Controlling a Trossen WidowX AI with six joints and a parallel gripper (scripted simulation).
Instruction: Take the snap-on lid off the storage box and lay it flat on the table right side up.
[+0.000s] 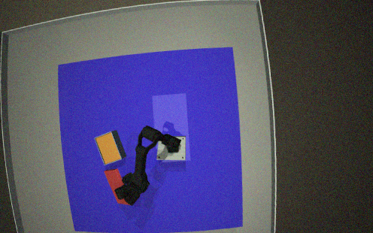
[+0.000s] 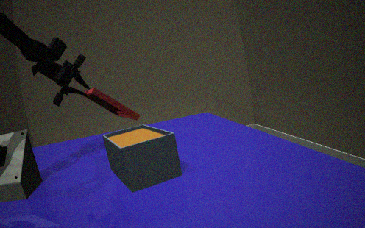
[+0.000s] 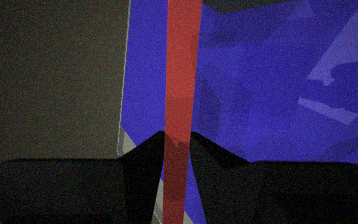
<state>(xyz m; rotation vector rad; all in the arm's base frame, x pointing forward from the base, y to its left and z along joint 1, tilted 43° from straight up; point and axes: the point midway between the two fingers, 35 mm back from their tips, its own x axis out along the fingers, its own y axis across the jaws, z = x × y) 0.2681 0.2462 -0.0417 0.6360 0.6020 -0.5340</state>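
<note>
The lid lies 60 mm ahead of my gripper tip, 50 mm below it and 20 mm to the left of it. Round my gripper tip: storage box: 210 mm to the right, 180 mm below, 140 mm ahead.
</note>
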